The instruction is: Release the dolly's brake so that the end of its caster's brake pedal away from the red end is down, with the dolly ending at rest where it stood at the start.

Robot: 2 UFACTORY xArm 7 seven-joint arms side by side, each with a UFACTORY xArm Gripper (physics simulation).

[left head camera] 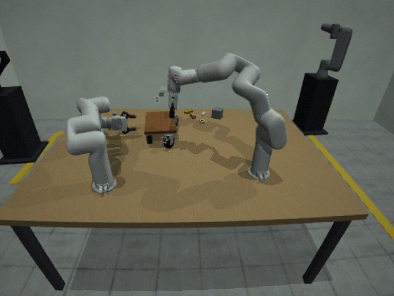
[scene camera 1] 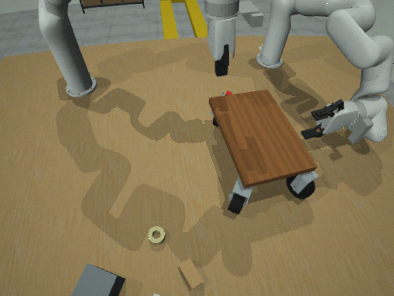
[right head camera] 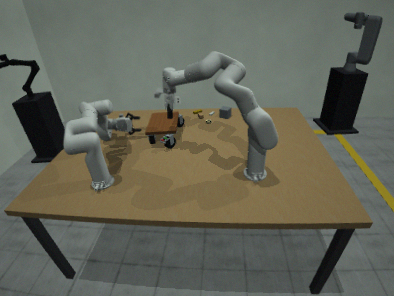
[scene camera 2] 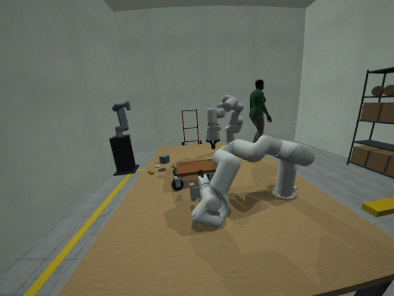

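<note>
The dolly [left head camera: 160, 121] [right head camera: 162, 122] [scene camera 1: 262, 135] [scene camera 2: 195, 166] stands upright on its casters, with a brown wooden deck. The brake pedal [left head camera: 164, 140] [right head camera: 164, 140], with red and green parts, is at its near right caster in the head views; its red end [scene camera 1: 228, 93] shows past the deck's far edge in scene camera 1. The pedal's tilt is too small to tell. My left gripper [left head camera: 135, 123] [right head camera: 139, 124] [scene camera 1: 309, 124] is open and empty, low beside the dolly's long side, apart from it. My right gripper [left head camera: 172, 116] [right head camera: 170, 116] [scene camera 1: 221, 74] [scene camera 2: 213, 147] is shut and empty, pointing down, higher than the deck near the pedal's corner.
A grey box [left head camera: 217, 113] [right head camera: 225, 112] [scene camera 1: 97, 281], a yellow piece [left head camera: 188, 111] [right head camera: 198, 111], a pale ring [left head camera: 202, 121] [scene camera 1: 156, 235] and a small tan block [scene camera 1: 190, 274] lie on the table beyond the dolly's end away from the pedal.
</note>
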